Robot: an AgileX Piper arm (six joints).
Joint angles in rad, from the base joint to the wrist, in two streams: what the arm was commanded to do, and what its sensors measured. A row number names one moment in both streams.
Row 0, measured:
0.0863 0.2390 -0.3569 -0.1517 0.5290 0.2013
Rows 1 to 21, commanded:
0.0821 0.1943 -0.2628 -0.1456 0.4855 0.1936
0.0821 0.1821 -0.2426 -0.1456 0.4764 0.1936
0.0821 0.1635 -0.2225 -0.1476 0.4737 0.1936
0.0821 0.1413 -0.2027 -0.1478 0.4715 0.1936
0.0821 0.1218 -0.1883 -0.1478 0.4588 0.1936
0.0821 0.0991 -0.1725 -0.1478 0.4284 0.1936
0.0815 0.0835 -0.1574 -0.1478 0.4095 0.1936
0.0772 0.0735 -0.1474 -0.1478 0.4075 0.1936
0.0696 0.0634 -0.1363 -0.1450 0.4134 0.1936
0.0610 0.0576 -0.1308 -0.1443 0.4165 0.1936
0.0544 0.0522 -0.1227 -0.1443 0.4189 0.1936
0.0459 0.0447 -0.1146 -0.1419 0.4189 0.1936
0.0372 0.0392 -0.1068 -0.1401 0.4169 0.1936
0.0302 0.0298 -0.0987 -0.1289 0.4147 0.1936
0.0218 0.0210 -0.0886 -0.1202 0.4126 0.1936
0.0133 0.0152 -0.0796 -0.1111 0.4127 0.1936
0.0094 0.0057 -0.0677 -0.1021 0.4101 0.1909
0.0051 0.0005 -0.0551 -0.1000 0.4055 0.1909
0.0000 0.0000 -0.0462 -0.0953 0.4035 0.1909
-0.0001 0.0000 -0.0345 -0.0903 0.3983 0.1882
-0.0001 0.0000 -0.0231 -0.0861 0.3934 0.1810
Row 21, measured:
0.0128 0.0084 -0.0621 -0.1054 0.4227 0.1992
